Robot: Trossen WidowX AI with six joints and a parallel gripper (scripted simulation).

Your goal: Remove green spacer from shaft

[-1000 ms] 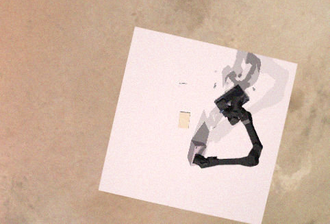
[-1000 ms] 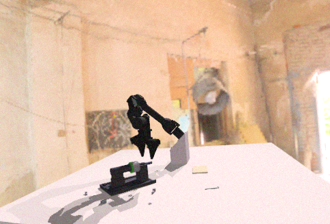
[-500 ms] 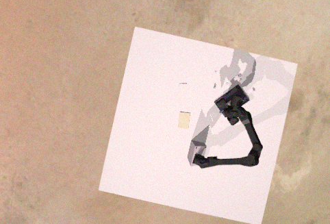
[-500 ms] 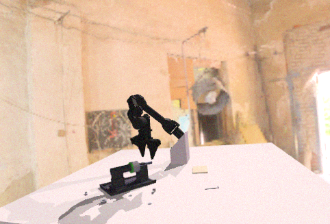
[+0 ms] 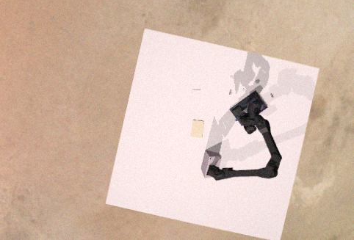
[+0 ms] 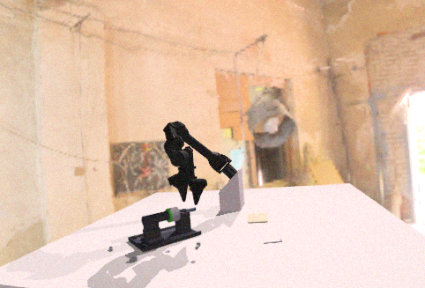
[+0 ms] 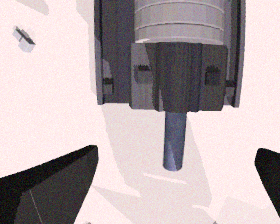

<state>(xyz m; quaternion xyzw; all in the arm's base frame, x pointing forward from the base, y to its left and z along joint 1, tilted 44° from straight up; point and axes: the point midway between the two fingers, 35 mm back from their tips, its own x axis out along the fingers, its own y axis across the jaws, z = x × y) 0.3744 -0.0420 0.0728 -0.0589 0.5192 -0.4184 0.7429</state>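
Right now the dark shaft is 50 mm ahead of my gripper tip, 30 mm to the right of it and 30 mm below it. Round my gripper tip: grey spacer: 60 mm ahead, 40 mm to the right, 30 mm below; flat beige tile: 170 mm behind, 230 mm to the left, 100 mm below.
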